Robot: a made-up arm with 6 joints.
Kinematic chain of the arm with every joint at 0, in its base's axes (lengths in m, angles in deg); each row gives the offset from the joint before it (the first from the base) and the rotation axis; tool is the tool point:
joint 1: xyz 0 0 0.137 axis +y
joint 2: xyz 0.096 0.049 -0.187 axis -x
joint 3: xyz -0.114 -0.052 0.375 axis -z
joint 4: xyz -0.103 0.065 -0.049 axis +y
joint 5: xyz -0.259 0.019 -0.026 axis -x
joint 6: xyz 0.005 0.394 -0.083 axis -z
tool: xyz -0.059 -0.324 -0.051
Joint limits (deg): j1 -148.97..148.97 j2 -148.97..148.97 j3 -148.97..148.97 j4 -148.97..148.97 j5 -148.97..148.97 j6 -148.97..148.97
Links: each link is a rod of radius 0.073 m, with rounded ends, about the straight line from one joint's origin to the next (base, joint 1, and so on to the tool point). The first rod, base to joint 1, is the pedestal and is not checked.
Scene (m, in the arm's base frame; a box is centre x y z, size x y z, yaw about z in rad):
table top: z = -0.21
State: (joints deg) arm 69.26 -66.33 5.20 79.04 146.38 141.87
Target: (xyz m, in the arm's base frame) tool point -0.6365 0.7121 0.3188
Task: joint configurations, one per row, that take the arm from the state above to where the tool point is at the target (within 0.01 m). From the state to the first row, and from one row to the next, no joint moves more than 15 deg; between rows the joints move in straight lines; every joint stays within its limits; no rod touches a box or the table.
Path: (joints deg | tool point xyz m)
1: 61.18 -52.85 12.65 75.69 137.19 142.33 | -0.4677 -0.7011 0.6795
2: 53.10 -39.36 20.09 72.33 128.00 142.79 | -0.4106 -0.4884 0.8501
3: 45.03 -25.88 27.54 68.98 118.81 143.25 | -0.4386 -0.1843 0.9333
4: 36.95 -12.39 34.99 65.62 109.62 143.71 | -0.5256 0.1588 0.8772
5: 28.87 1.09 42.44 62.27 100.43 144.17 | -0.6142 0.4770 0.6631
6: 20.79 14.58 49.88 58.92 91.23 144.63 | -0.6365 0.7121 0.3188

